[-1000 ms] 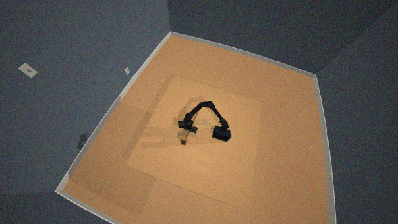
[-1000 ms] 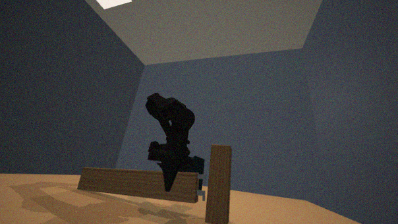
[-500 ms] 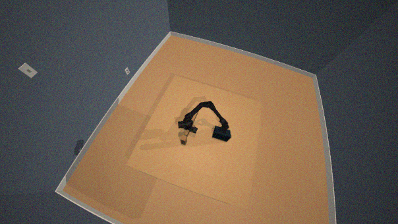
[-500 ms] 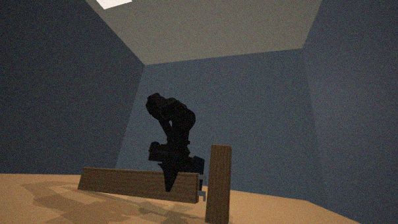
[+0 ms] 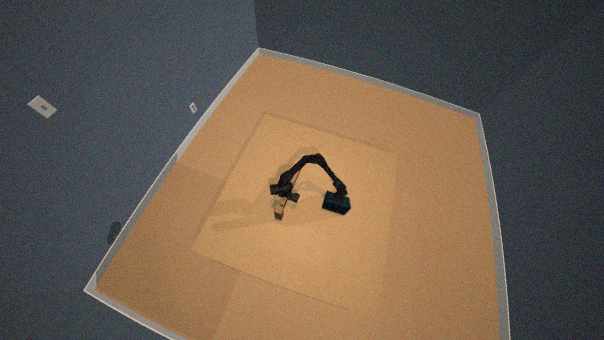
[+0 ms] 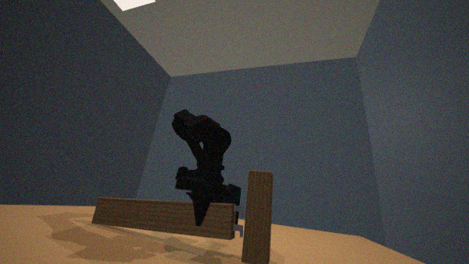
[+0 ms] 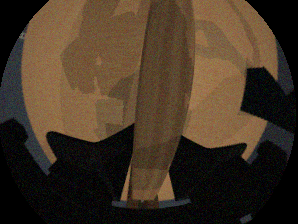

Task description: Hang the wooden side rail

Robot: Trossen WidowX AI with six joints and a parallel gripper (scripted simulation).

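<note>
Right now my gripper tip is 1 cm short of the headboard post, 13 cm to the right of it and 4 cm below it.
</note>
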